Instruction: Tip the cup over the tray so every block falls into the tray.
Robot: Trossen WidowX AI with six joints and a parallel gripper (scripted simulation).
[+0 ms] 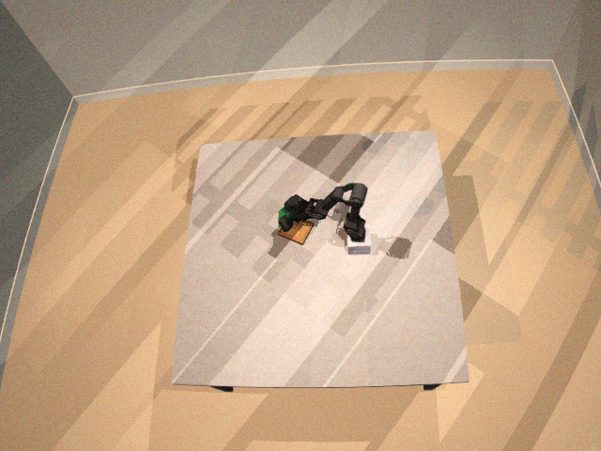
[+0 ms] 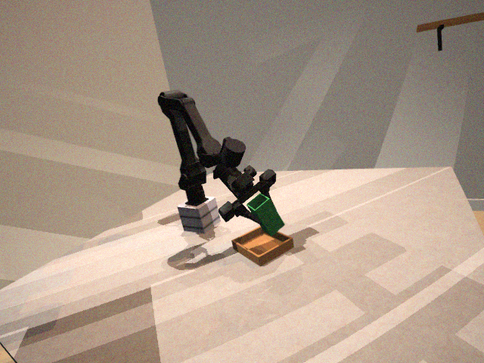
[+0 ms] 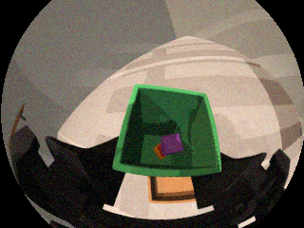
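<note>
Now: the orange block 10 mm behind my gripper tip, 10 mm to the left of it and 30 mm below it. The rest, counted from my gripper tip: green cup: 10 mm behind, 10 mm to the left, 20 mm below; then red block: 10 mm behind, 20 mm below; then purple block: 20 mm behind.
</note>
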